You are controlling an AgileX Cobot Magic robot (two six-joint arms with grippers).
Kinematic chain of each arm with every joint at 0, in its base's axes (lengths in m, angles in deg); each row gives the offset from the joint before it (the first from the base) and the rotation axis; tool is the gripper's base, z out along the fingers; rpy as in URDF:
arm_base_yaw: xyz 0 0 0.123 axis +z
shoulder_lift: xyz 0 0 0 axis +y
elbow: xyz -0.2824 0 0.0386 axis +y
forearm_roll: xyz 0.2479 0 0.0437 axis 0.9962 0 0.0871
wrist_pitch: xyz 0 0 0 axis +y
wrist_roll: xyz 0.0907 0 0.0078 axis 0.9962 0 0.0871
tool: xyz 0 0 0 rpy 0 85 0
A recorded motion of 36 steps. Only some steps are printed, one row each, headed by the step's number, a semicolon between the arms.
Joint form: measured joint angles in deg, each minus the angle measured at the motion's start. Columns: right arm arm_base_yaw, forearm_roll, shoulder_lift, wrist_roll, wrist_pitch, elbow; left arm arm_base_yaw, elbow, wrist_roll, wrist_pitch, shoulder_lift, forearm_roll.
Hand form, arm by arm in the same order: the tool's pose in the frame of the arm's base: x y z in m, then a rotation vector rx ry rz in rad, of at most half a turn. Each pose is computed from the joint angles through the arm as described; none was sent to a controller.
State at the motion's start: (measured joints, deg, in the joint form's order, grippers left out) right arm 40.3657 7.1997 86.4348 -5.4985 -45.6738 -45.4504; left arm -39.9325 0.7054 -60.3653 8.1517 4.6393 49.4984
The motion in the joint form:
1: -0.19 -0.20 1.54 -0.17 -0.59 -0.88; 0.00 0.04 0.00 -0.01 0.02 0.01
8: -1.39 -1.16 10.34 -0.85 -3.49 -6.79; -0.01 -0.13 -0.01 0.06 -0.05 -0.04
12: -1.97 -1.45 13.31 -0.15 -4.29 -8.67; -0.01 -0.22 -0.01 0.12 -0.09 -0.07
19: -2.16 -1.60 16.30 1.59 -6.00 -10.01; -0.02 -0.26 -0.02 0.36 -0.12 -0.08
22: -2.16 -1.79 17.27 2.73 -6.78 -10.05; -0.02 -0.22 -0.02 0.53 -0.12 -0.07
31: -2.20 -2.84 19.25 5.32 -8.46 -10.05; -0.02 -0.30 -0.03 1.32 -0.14 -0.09
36: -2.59 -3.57 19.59 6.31 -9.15 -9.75; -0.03 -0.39 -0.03 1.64 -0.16 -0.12
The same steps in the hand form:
1: 0.2591 0.2083 0.2892 -0.4293 1.3601 0.5065; 0.0544 -0.0326 0.1955 0.3424 1.6685 -0.5808
8: 0.2911 0.2262 0.2710 -0.4393 1.3530 0.4728; 0.0543 -0.0325 0.1965 0.3400 1.6656 -0.5821
12: 0.3022 0.2306 0.2625 -0.4312 1.3606 0.4720; 0.0543 -0.0324 0.1970 0.3385 1.6644 -0.5825
19: 0.3106 0.2356 0.2520 -0.4111 1.3670 0.4913; 0.0544 -0.0321 0.1970 0.3361 1.6662 -0.5800
22: 0.3121 0.2370 0.2468 -0.4021 1.3734 0.5059; 0.0545 -0.0319 0.1966 0.3351 1.6688 -0.5773
31: 0.3145 0.2401 0.2359 -0.3923 1.3836 0.5401; 0.0549 -0.0310 0.1963 0.3278 1.6767 -0.5675
36: 0.3154 0.2385 0.2332 -0.3890 1.3838 0.5493; 0.0550 -0.0307 0.1965 0.3244 1.6788 -0.5644

